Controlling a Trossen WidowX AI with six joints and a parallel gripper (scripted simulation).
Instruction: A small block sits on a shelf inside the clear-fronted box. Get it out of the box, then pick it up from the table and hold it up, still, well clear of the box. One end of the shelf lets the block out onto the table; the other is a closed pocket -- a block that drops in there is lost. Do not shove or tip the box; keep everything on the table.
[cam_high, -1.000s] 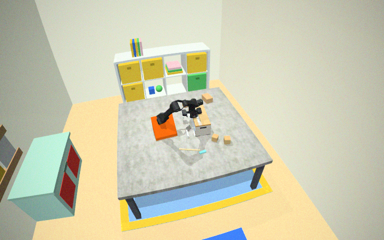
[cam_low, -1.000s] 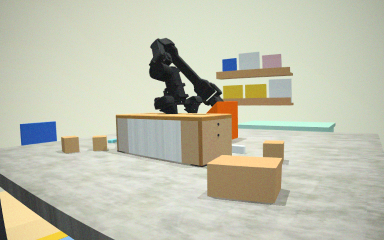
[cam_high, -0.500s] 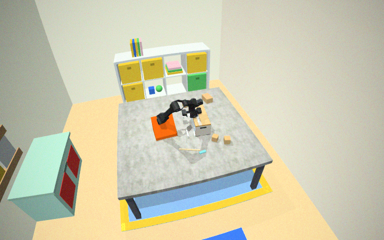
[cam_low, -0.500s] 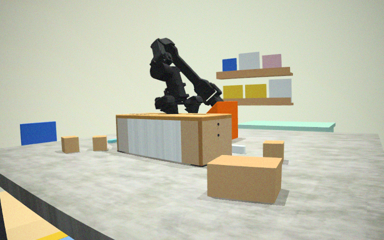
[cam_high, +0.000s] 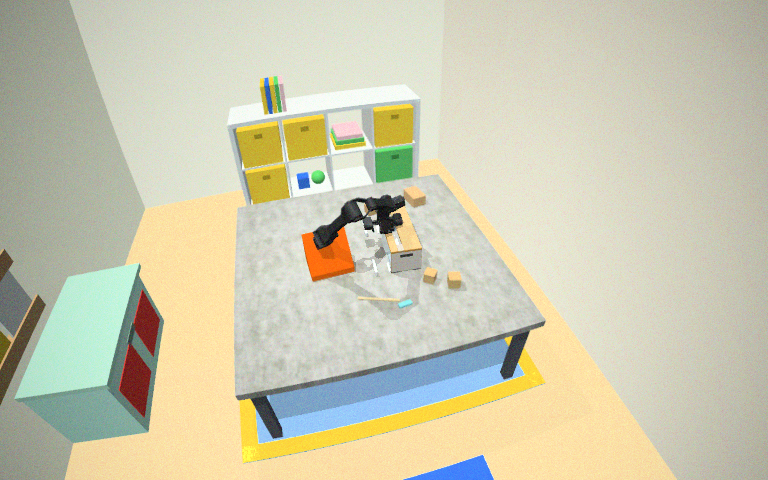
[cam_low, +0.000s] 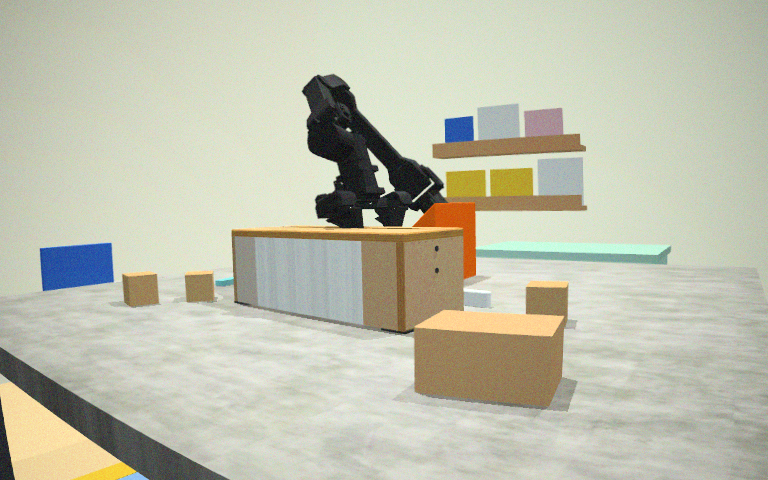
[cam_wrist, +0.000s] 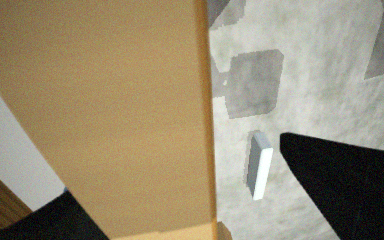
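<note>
Right now the blue block is 60 mm ahead of my gripper tip and 10 mm to the left of it. Also, from my gripper tip: cyan piece 90 mm behind, 420 mm to the right, 80 mm below; wooden box 30 mm ahead, 40 mm to the right, 20 mm below; thin stick 180 mm behind, 340 mm to the right, 80 mm below.
</note>
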